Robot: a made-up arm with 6 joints. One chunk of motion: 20 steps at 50 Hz.
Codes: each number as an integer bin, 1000 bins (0 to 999) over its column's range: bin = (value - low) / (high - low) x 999, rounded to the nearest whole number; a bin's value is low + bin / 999 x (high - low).
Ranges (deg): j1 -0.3..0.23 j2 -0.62..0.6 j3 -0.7..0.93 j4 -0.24..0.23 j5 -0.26..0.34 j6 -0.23..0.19
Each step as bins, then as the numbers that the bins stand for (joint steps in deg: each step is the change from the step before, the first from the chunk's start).
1 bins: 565 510 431 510 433 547
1 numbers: 0.000 0.003 0.003 0.000 0.000 0.000
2 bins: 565 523 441 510 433 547
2 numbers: 0.000 0.019 0.020 0.000 0.000 0.000
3 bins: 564 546 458 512 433 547
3 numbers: -0.001 0.047 0.047 0.001 0.000 0.000
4 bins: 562 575 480 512 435 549
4 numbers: -0.002 0.082 0.083 0.001 0.001 0.001
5 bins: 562 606 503 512 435 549
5 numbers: -0.002 0.120 0.121 0.001 0.001 0.001
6 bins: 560 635 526 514 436 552
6 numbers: -0.003 0.155 0.158 0.002 0.002 0.002
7 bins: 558 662 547 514 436 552
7 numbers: -0.004 0.188 0.193 0.002 0.002 0.002
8 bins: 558 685 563 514 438 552
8 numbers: -0.004 0.217 0.219 0.002 0.003 0.002
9 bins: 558 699 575 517 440 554
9 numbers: -0.004 0.234 0.238 0.003 0.004 0.003
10 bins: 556 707 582 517 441 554
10 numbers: -0.005 0.243 0.250 0.003 0.005 0.003
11 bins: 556 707 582 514 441 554
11 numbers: -0.005 0.243 0.250 0.002 0.005 0.003
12 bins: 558 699 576 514 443 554
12 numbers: -0.004 0.234 0.240 0.002 0.006 0.003
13 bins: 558 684 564 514 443 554
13 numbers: -0.004 0.215 0.220 0.002 0.006 0.003
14 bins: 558 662 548 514 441 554
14 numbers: -0.004 0.188 0.194 0.002 0.005 0.003
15 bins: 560 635 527 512 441 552
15 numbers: -0.003 0.155 0.160 0.001 0.005 0.002
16 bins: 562 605 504 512 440 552
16 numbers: -0.002 0.119 0.122 0.001 0.004 0.002
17 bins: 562 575 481 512 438 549
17 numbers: -0.002 0.082 0.085 0.001 0.003 0.001
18 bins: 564 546 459 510 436 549
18 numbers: -0.001 0.047 0.049 0.000 0.002 0.001
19 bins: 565 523 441 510 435 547
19 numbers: 0.000 0.019 0.020 0.000 0.001 0.000
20 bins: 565 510 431 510 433 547
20 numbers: 0.000 0.003 0.003 0.000 0.000 0.000
